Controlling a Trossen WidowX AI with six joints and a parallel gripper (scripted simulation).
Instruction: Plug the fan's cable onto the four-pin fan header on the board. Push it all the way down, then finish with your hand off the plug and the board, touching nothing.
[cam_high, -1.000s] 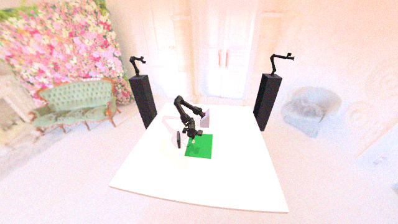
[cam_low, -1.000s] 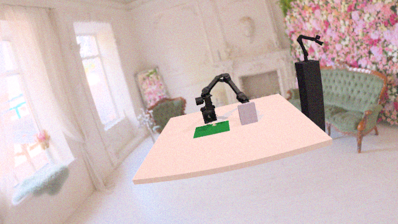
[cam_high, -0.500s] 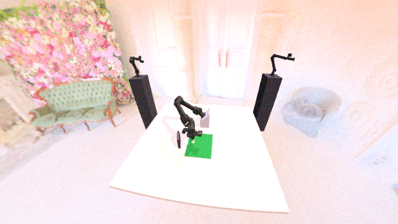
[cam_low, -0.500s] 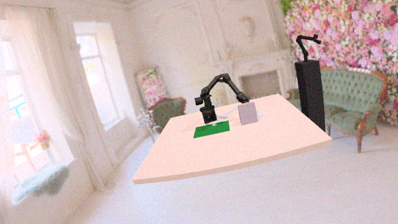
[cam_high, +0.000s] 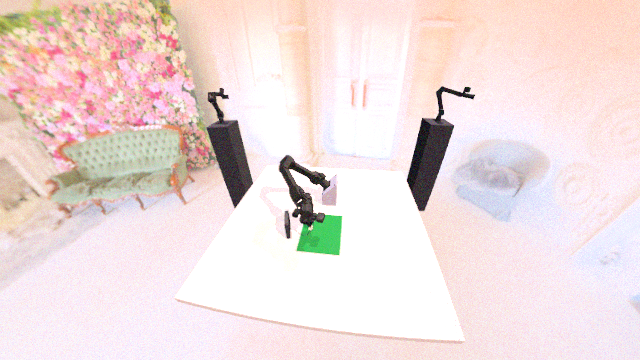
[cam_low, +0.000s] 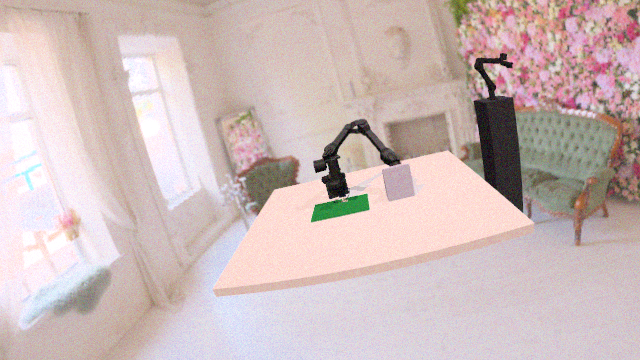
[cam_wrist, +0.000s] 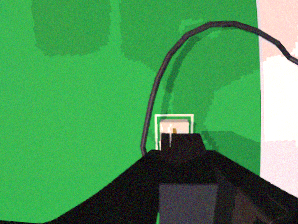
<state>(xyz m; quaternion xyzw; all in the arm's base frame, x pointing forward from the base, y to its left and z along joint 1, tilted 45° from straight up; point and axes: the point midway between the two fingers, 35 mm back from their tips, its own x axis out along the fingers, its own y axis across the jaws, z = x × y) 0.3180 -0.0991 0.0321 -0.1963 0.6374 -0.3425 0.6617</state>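
My gripper tip is now 1 cm short of the green board, 7 cm to the right of it and 6 cm above it. The rest, counted from my gripper tip: dark fan plug: 1 cm behind, 1 cm above; black fan: 2 cm ahead, 12 cm to the right, 2 cm above.
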